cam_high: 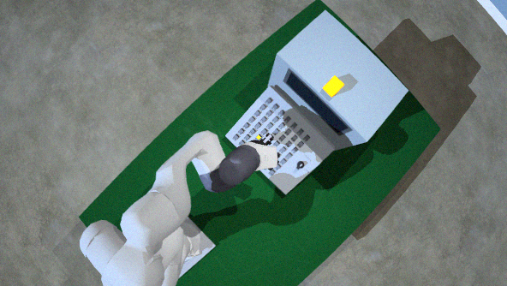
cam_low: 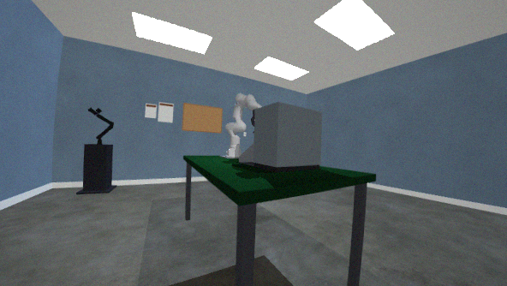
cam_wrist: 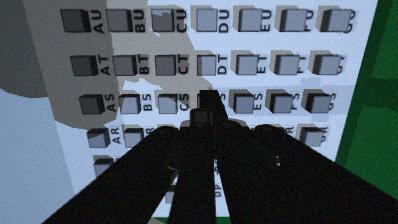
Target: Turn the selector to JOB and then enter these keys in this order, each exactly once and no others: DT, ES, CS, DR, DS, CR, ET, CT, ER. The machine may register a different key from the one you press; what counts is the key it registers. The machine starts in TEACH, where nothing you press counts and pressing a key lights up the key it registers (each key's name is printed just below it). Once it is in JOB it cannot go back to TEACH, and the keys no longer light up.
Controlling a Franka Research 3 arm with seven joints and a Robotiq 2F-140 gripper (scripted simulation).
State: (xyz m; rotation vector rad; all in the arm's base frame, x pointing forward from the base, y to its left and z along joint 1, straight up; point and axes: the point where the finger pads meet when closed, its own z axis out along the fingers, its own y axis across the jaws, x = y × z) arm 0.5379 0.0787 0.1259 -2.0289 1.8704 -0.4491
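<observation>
Right now my hand is 50 mm above the key, 30 mm to the right of it and 20 mm past it. Round my hand: round selector knob: 160 mm to the right, 30 mm ahead, 20 mm below; then sloping keyboard: 70 mm below, 50 mm to the right, 50 mm ahead.
</observation>
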